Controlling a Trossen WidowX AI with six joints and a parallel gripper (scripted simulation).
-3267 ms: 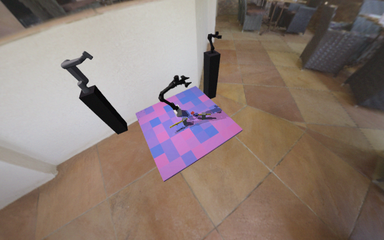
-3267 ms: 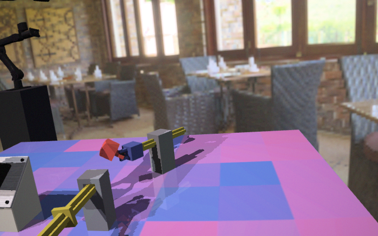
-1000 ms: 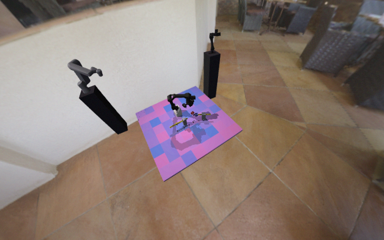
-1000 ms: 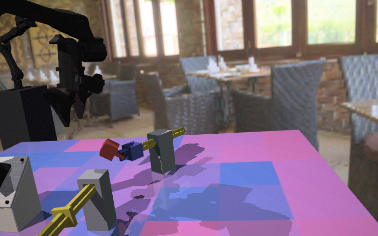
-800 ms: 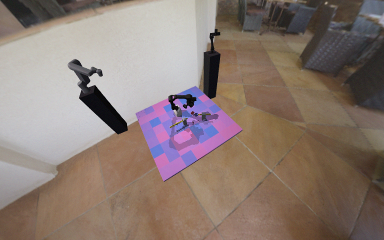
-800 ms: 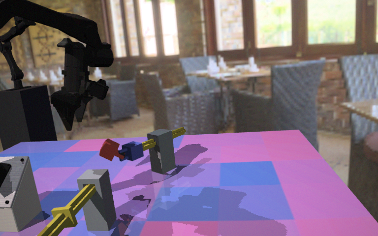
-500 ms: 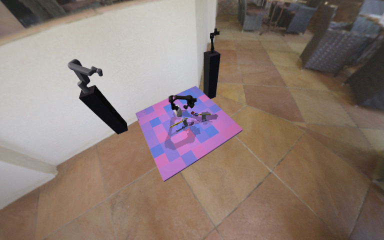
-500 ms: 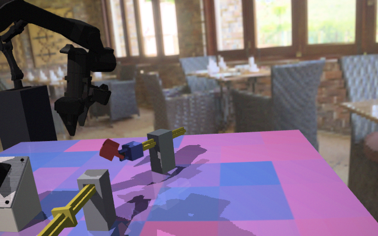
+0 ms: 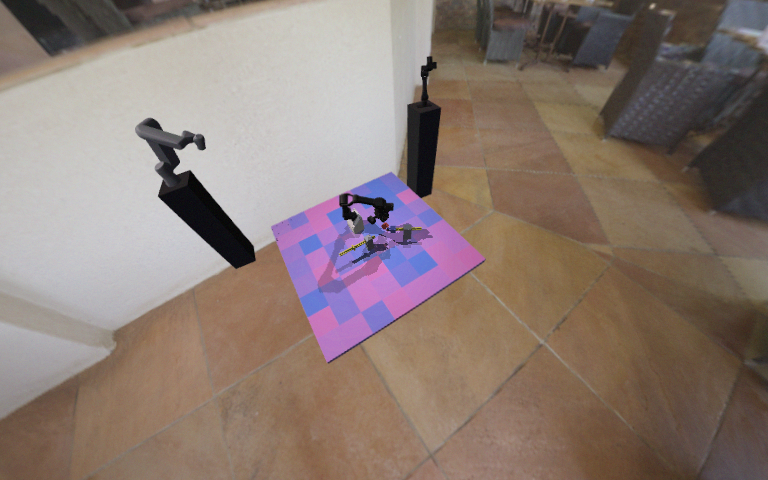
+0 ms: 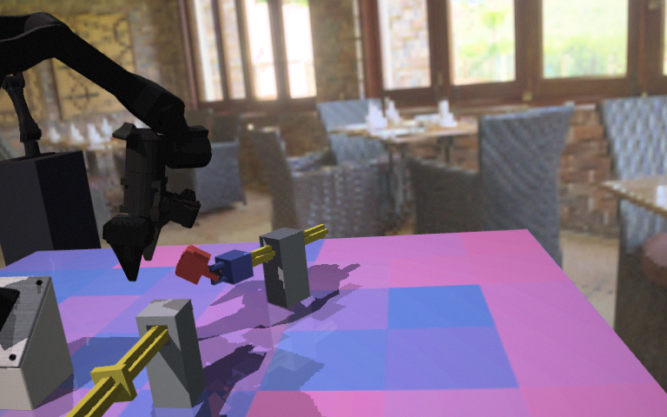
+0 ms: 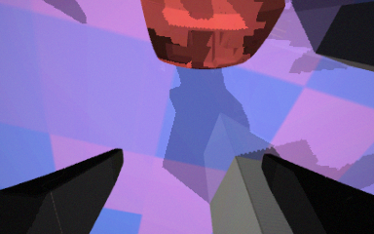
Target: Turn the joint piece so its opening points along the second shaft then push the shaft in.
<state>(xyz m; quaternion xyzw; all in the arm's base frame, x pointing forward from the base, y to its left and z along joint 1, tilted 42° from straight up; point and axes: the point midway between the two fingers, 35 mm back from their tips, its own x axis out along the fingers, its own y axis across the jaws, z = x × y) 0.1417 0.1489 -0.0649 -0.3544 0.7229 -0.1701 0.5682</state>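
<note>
Now: gripper tip 80 mm short of the red joint piece and 30 mm to the right of it.
</note>
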